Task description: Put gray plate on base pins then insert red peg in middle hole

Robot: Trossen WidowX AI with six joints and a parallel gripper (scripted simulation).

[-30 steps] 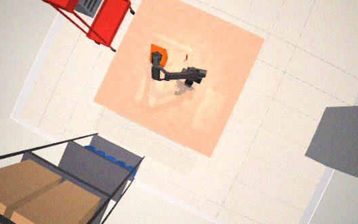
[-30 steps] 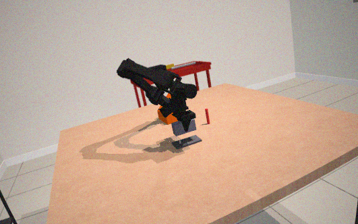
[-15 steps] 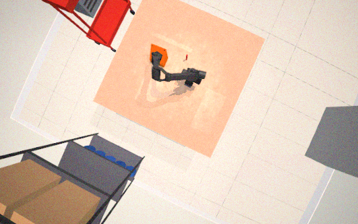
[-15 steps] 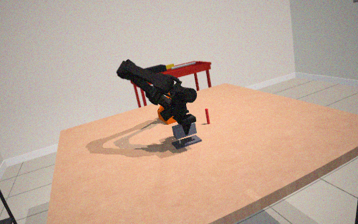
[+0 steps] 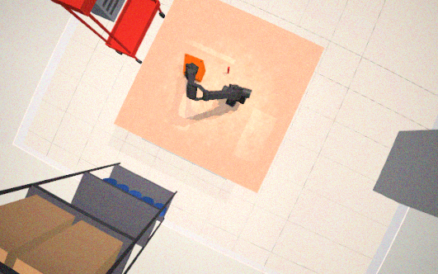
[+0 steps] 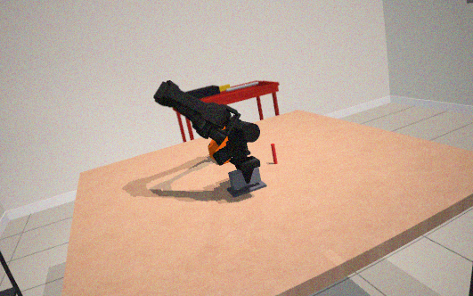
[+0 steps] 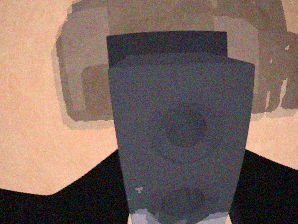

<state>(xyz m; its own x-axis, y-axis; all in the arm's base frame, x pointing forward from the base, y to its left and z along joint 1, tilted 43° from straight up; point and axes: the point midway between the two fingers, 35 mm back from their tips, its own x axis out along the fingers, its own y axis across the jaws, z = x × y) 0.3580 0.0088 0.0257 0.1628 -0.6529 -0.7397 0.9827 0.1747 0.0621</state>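
Now: gripper tip 20 mm above the base. Also, from my gripper tip: gray plate 30 mm above; then red peg 150 mm behind, 160 mm to the left, 10 mm above.
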